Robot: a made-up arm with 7 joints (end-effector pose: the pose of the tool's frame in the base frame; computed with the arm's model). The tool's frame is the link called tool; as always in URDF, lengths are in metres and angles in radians.
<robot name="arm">
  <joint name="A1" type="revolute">
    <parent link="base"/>
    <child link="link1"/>
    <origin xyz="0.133 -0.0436 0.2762" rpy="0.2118 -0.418 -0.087"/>
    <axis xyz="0 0 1"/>
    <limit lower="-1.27" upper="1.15"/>
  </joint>
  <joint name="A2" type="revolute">
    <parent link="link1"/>
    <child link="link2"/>
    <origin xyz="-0.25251 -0.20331 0.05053" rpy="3.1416 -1.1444 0"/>
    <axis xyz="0 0 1"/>
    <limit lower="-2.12" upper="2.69"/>
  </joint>
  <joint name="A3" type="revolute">
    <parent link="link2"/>
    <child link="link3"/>
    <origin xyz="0.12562 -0.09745 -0.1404" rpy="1.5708 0 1.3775"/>
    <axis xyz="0 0 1"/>
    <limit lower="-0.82" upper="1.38"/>
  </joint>
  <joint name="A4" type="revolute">
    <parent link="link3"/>
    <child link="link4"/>
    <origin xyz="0.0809 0.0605 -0.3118" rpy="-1.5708 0 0"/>
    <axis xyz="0 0 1"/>
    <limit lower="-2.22" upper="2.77"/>
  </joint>
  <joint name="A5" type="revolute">
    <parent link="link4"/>
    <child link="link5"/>
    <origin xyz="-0.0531 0.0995 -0.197" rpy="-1.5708 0 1.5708"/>
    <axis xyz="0 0 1"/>
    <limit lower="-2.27" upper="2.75"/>
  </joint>
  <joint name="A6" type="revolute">
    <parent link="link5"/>
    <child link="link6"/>
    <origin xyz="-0.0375 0.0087 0.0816" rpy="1.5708 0 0"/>
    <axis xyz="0 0 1"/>
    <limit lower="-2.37" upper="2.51"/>
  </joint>
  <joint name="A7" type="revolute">
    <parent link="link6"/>
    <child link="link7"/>
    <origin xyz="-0.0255 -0.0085 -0.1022" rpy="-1.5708 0 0"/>
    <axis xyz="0 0 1"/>
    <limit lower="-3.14" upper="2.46"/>
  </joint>
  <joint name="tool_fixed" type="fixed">
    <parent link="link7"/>
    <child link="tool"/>
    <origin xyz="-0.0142 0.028 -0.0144" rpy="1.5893 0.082 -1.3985"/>
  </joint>
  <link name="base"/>
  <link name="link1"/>
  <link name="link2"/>
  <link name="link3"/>
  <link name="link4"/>
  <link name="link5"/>
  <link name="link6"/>
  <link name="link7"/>
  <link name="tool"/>
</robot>
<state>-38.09 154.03 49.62 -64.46 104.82 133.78 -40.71</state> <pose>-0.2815 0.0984 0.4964 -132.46 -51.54 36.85</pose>
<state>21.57 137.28 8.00 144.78 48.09 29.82 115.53</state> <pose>-0.3348 -0.2497 0.1821 2.45 123.42 -80.10</pose>
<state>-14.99 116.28 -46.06 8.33 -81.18 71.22 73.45</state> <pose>-0.3420 0.0746 0.5653 130.98 -41.77 -6.77</pose>
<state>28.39 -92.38 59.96 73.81 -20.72 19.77 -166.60</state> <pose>-0.2449 -0.5194 0.3266 28.43 -116.04 22.63</pose>
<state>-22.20 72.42 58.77 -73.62 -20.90 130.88 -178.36</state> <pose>-0.2069 0.2154 -0.0569 -93.08 55.68 99.53</pose>
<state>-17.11 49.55 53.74 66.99 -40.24 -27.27 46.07</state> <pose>-0.5261 -0.0491 0.0540 85.12 16.77 43.71</pose>
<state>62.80 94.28 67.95 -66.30 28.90 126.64 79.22</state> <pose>-0.0766 -0.3862 0.0152 -17.97 -85.22 -143.10</pose>
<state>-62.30 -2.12 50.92 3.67 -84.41 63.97 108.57</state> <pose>-0.3539 0.4168 -0.0105 14.38 15.08 59.24</pose>
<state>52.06 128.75 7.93 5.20 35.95 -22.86 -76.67</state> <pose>-0.2123 -0.5523 0.3724 104.82 2.14 17.87</pose>
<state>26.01 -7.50 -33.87 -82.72 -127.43 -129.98 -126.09</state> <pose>-0.2845 -0.6661 -0.0988 56.56 23.63 -32.59</pose>
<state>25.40 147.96 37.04 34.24 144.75 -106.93 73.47</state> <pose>-0.2274 -0.4492 0.3919 -48.79 -71.06 55.77</pose>
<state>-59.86 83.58 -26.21 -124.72 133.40 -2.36 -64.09</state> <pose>-0.1032 0.4178 0.2683 22.28 126.52 -33.21</pose>
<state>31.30 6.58 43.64 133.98 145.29 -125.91 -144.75</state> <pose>-0.0427 -0.4061 0.2182 -121.50 -6.40 -0.78</pose>
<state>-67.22 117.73 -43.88 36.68 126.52 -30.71 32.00</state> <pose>-0.1447 0.1392 0.4219 67.81 -38.91 107.20</pose>
